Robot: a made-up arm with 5 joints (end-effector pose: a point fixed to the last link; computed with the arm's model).
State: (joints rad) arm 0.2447 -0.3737 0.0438 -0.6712 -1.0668
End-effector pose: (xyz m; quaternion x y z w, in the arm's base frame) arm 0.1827 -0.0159 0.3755 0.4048 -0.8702 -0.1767 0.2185
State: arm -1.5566 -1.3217 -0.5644 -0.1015 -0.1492
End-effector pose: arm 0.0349 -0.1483 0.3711 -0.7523 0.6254 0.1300 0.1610
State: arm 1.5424 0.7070 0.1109 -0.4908 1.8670
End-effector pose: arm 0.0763 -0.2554 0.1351 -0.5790 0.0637 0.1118 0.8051
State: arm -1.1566 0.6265 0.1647 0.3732 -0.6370
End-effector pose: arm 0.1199 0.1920 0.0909 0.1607 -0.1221 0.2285 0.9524
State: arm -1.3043 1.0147 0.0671 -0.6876 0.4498
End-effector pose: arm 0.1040 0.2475 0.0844 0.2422 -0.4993 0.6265 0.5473
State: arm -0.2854 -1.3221 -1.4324 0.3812 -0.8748
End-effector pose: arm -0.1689 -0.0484 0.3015 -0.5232 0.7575 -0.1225 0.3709
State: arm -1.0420 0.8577 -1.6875 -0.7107 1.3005
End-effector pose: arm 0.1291 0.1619 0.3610 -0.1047 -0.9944 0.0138 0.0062
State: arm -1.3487 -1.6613 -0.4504 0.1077 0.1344
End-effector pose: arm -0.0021 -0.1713 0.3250 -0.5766 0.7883 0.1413 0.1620
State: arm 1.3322 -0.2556 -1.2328 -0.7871 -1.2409
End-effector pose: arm 0.0598 0.0397 0.4232 0.0200 0.9384 -0.3335 0.0887
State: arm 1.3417 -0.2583 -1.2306 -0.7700 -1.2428
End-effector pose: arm 0.0604 0.0389 0.4241 0.0236 0.9411 -0.3265 0.0848
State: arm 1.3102 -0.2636 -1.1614 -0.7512 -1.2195
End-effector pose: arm 0.0619 0.0288 0.4282 0.0201 0.9543 -0.2864 0.0828
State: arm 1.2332 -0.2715 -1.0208 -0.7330 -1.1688
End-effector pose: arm 0.0668 0.0090 0.4330 0.0077 0.9743 -0.2120 0.0763
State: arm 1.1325 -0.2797 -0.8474 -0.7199 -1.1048
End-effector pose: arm 0.0773 -0.0141 0.4342 -0.0104 0.9904 -0.1253 0.0571
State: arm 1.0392 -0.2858 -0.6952 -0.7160 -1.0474
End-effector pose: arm 0.0903 -0.0318 0.4311 -0.0284 0.9976 -0.0552 0.0304
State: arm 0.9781 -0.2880 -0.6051 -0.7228 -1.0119
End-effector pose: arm 0.0994 -0.0403 0.4276 -0.0412 0.9989 -0.0192 0.0118
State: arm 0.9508 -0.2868 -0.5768 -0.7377 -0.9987
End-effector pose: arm 0.1025 -0.0418 0.4261 -0.0483 0.9987 -0.0128 0.0083
